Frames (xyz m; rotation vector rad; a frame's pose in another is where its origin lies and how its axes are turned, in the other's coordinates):
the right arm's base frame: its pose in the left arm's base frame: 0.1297 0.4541 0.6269 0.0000 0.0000 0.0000
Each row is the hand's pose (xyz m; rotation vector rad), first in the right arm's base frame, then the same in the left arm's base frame.
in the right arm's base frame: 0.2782 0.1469 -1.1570 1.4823 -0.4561 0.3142
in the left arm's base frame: 0.4079 0.6010 -0.5301 1.4823 -0.4561 0.3142
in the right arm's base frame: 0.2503 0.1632 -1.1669 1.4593 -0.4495 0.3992
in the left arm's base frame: 0.3800 0.6173 -0.5400 1.4593 -0.4495 0.3992
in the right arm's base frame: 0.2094 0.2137 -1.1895 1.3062 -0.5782 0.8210
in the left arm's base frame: 0.3391 0.6678 -0.5626 1.3062 -0.5782 0.8210
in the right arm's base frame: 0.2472 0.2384 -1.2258 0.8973 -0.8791 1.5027
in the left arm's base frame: 0.3769 0.6925 -0.5989 0.8973 -0.8791 1.5027
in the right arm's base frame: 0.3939 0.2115 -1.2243 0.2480 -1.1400 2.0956
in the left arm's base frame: 0.5236 0.6656 -0.5974 0.2480 -1.1400 2.0956
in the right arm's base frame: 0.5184 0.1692 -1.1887 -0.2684 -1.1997 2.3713
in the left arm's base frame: 0.6481 0.6233 -0.5618 -0.2684 -1.1997 2.3713
